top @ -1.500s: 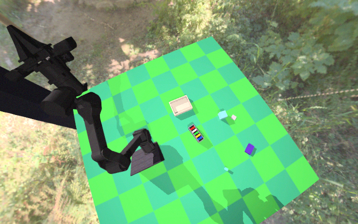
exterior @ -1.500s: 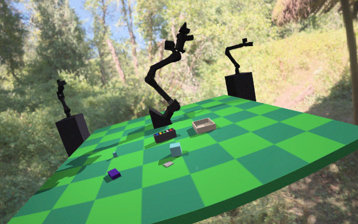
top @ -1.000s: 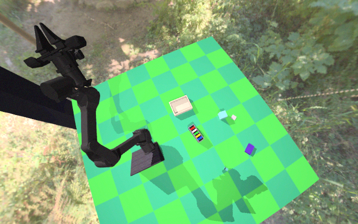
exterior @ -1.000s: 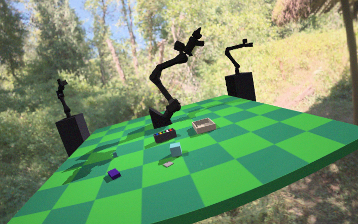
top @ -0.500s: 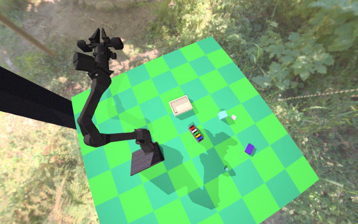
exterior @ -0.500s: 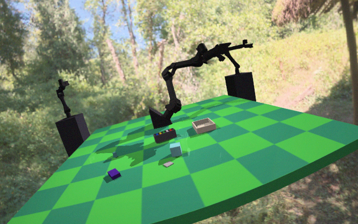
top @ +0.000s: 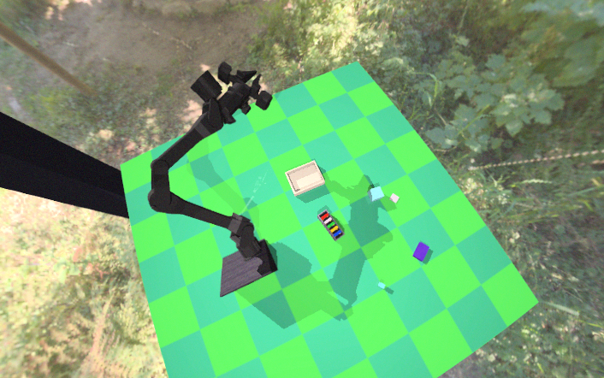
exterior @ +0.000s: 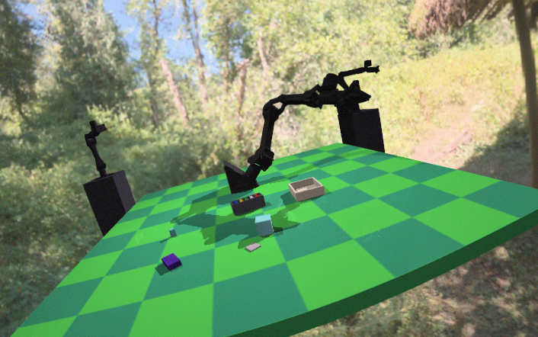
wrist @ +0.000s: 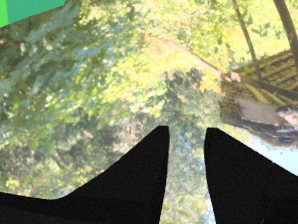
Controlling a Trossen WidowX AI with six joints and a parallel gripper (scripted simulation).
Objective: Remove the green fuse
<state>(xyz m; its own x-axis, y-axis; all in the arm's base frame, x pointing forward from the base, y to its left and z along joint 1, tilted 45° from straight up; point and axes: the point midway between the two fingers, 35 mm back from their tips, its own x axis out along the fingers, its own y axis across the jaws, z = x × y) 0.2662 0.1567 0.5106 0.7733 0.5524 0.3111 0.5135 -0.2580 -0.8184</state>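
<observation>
Now: the green fuse 530 mm to the right of my gripper tip and 250 mm below it. Also, from my gripper tip: red fuse (500 mm to the right, 250 mm below); beige tray (320 mm to the right, 280 mm below); white fuse (520 mm to the right, 250 mm below).
</observation>
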